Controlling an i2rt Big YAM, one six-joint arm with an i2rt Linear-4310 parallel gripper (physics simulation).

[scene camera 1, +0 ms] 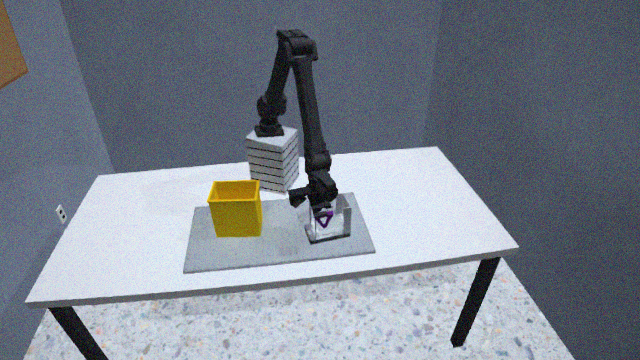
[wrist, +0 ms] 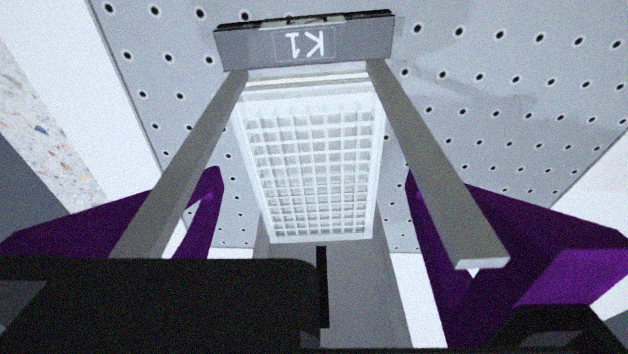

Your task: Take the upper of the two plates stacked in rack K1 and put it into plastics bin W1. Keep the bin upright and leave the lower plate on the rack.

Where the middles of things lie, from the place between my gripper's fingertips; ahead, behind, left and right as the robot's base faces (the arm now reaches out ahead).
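With the gridded plate [wrist: 313, 150], it is my hand that is 30 mm above it and 30 mm to the right of it. The yellow plastics bin W1 [scene camera 1: 235, 206] is 300 mm to the right of my hand, 120 mm behind it and 20 mm above it.
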